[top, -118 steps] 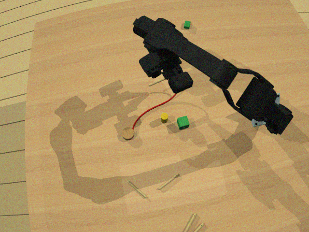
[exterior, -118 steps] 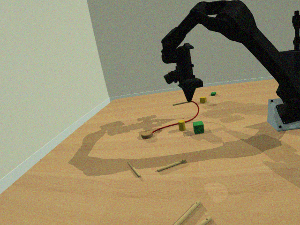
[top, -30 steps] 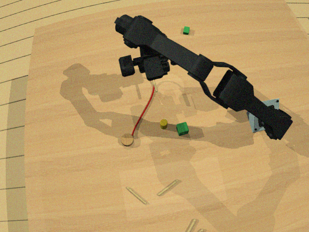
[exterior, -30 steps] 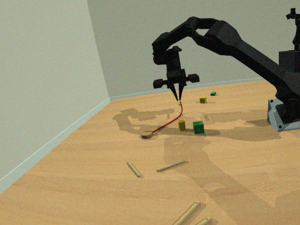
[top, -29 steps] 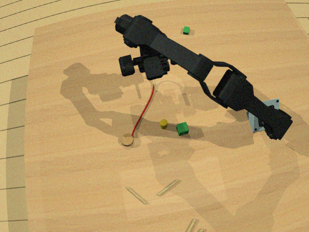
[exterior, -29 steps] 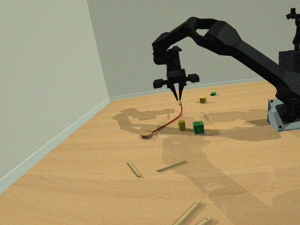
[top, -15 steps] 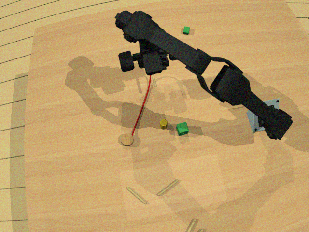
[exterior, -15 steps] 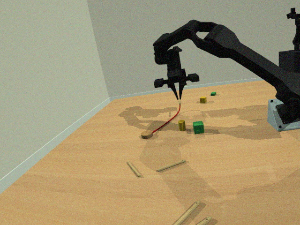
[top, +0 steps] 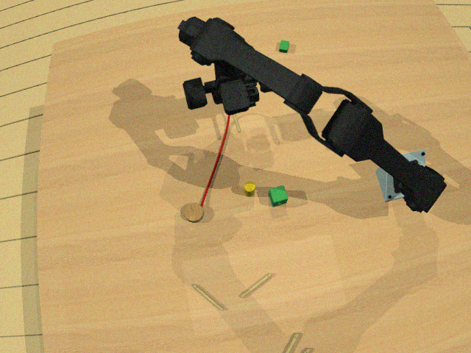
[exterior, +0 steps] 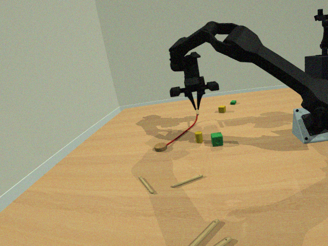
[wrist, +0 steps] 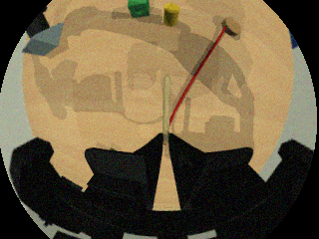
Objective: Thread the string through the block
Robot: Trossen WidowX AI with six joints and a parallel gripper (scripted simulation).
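My gripper tip is 21 cm to the right of the green block, 4 cm past it and 4 cm above it. From my gripper tip the other things lie so: yellow cube (12 cm behind, 8 cm to the right, 4 cm below); then yellow cylinder (18 cm to the left, 4 cm below, 1 cm ahead); then thin stick (2 cm to the left).
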